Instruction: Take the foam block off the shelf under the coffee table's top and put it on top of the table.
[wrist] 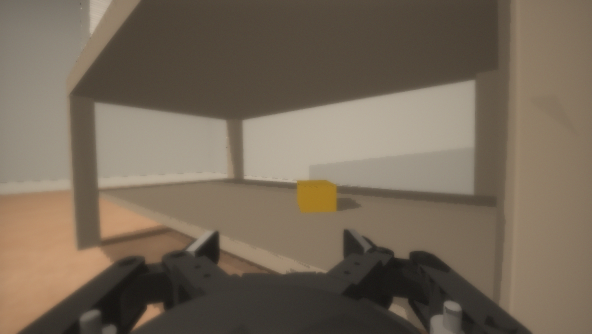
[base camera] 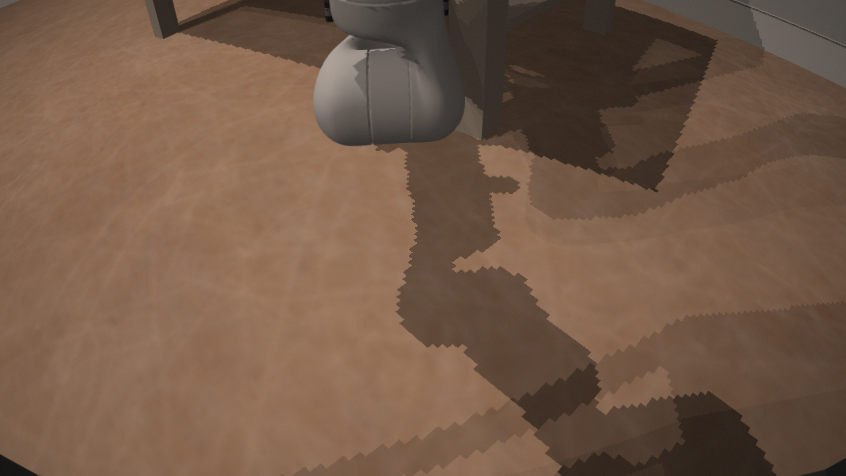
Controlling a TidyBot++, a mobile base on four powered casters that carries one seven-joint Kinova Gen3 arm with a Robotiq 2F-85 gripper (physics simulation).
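Observation:
The foam block is a yellow box that sits on the shelf under the coffee table's top. In the wrist view it is a little right of the middle, beyond the fingers and apart from them. My gripper is open, with no thing between its fingertips. It is at the shelf's near edge, below the level of the table's underside. The upper face of the table top does not show. In the base camera view the fingers and the block do not show.
A near table leg stands close on the right of the arm. Another leg stands at the left. Two more legs stand at the back, with a pale wall behind them.

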